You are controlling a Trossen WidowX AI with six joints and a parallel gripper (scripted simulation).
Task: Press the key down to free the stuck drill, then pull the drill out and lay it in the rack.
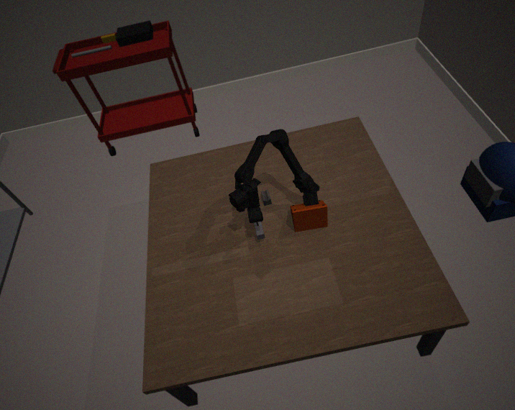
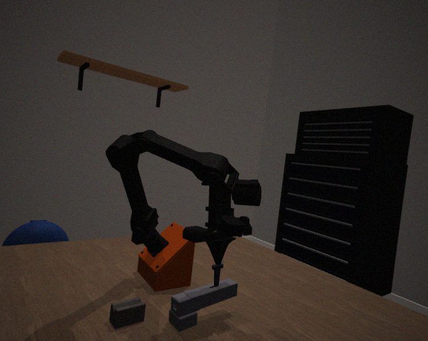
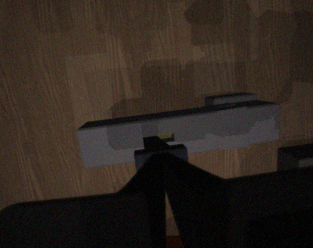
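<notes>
Now: gripper tip 3 cm above the small dark key. The rest, counted from my gripper tip: grey housing block (3 cm to the right, 9 cm below); drill (5 cm to the right, 8 cm below); small grey rack (5 cm behind, 20 cm to the right, 12 cm below).
</notes>
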